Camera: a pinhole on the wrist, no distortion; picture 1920 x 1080 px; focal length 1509.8 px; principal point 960.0 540.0 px. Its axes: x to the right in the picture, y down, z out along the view. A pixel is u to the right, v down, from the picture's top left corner.
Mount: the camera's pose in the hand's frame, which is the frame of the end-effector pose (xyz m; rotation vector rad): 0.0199 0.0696 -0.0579 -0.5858 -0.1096 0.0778
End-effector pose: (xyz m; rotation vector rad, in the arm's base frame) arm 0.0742 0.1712 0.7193 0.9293 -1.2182 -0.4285
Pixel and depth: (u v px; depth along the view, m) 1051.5 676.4 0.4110
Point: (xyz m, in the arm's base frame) -0.2341 0.2683 0.9888
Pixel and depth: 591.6 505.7 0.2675
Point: -0.1392 0.2854 0.8429
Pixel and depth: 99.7 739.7 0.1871
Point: -0.0649 0.3282 0.8007
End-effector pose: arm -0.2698 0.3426 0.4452 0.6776 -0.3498 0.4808
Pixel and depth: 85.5 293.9 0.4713
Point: -0.7037 0.1720 0.6824
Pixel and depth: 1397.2 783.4 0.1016
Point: -0.3180 0.4367 0.5481
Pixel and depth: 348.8 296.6 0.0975
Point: -0.3557 0.3859 0.5058
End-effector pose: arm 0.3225 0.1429 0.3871 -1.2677 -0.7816 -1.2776
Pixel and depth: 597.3 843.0 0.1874
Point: 0.5184 0.1924 0.3072
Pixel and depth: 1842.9 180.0 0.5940
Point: 0.7951 0.5357 0.7035
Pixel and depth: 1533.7 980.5 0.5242
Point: 0.8989 0.3188 0.4673
